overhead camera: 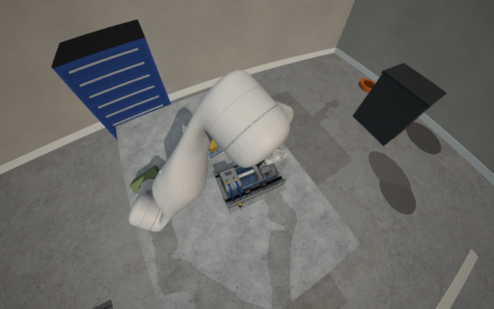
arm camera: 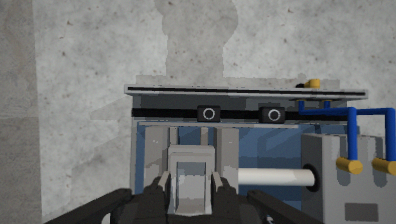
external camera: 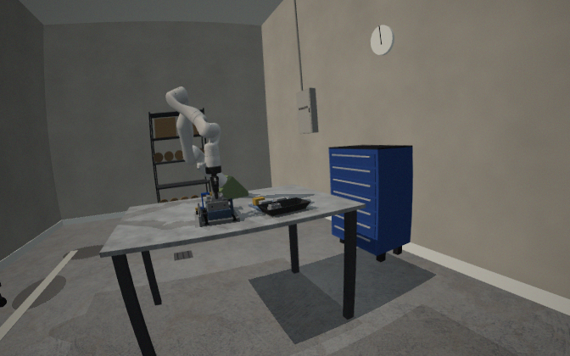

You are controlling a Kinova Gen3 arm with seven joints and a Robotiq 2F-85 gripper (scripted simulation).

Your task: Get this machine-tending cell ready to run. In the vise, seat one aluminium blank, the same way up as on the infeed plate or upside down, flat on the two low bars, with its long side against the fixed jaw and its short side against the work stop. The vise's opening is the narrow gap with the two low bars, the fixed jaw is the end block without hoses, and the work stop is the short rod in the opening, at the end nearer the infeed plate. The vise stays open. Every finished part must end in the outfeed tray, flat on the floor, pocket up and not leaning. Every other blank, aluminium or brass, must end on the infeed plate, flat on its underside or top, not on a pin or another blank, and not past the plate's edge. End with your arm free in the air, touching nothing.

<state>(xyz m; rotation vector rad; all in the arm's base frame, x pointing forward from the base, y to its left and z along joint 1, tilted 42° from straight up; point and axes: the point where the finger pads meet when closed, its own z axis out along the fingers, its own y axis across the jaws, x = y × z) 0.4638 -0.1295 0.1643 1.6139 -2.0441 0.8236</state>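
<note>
My gripper is now 80 mm past the white rod, 40 mm above it and 20 mm to the right of it. Round my hand: brass blank 280 mm to the left, 110 mm behind, 100 mm below; then vise 80 mm below, 60 mm behind, 20 mm to the left.
</note>
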